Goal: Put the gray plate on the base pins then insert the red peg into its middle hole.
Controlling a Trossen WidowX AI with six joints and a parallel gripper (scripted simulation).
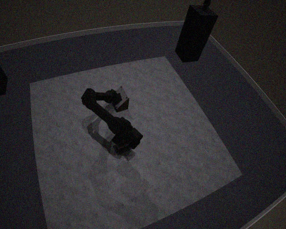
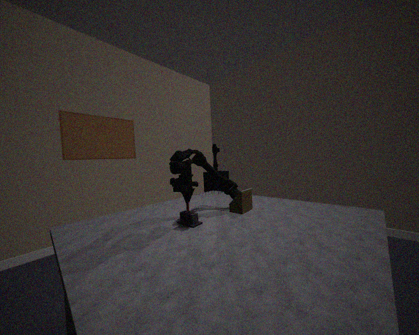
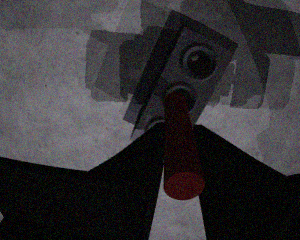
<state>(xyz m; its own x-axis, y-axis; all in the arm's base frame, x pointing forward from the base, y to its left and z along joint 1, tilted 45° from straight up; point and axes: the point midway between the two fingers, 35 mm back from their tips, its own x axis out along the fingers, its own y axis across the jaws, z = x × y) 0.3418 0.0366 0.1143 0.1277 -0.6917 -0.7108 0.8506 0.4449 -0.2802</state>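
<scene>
My gripper tip is now 60 mm above the gray plate. Round my gripper tip: red peg: right at my gripper tip.
</scene>
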